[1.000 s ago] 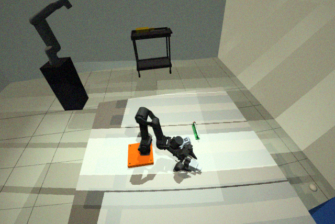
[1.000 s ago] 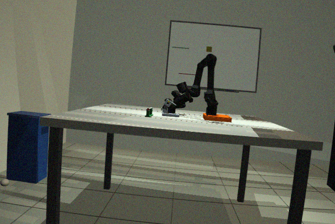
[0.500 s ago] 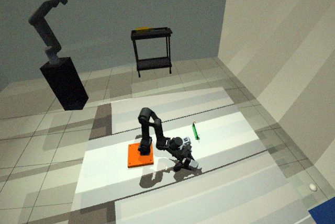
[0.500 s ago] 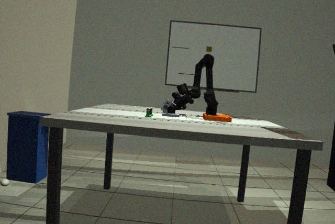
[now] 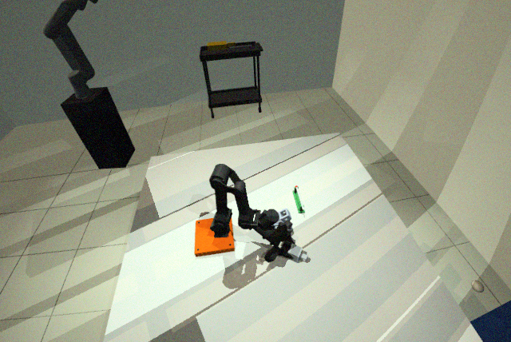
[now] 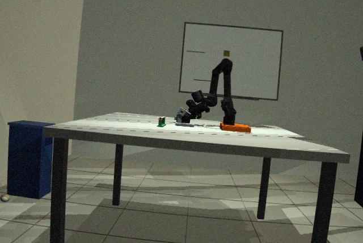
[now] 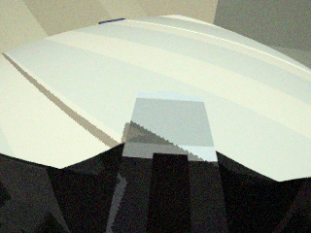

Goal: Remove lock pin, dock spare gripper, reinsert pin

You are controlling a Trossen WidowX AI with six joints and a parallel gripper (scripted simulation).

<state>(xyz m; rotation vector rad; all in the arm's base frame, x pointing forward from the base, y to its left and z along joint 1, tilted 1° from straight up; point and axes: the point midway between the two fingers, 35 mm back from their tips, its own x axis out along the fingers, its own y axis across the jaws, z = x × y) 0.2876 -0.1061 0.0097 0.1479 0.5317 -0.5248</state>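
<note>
My gripper tip is 40 mm past the socket, 150 mm to the right of it and 20 mm below it. Also, from my gripper tip: green bracket (70 mm ahead, 290 mm to the left); spare gripper (right at my gripper tip).
</note>
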